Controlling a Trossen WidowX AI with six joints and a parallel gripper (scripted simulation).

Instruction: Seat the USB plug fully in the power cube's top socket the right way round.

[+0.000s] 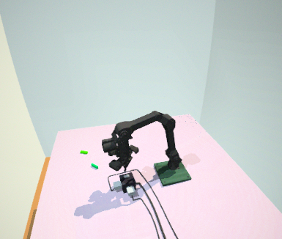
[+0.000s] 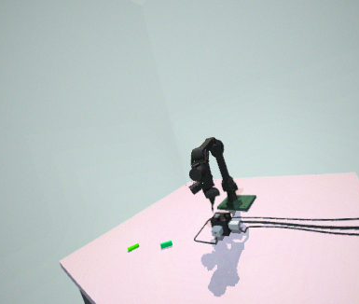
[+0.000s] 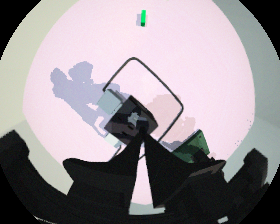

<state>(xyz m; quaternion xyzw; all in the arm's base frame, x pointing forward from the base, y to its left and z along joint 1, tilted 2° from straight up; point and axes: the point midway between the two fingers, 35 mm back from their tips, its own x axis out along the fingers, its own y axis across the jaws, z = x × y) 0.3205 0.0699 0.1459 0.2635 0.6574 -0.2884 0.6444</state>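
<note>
Now: gripper tip 2 cm above the USB plug. Also, from my gripper tip: USB socket: 6 cm below, 1 cm to the left.
</note>
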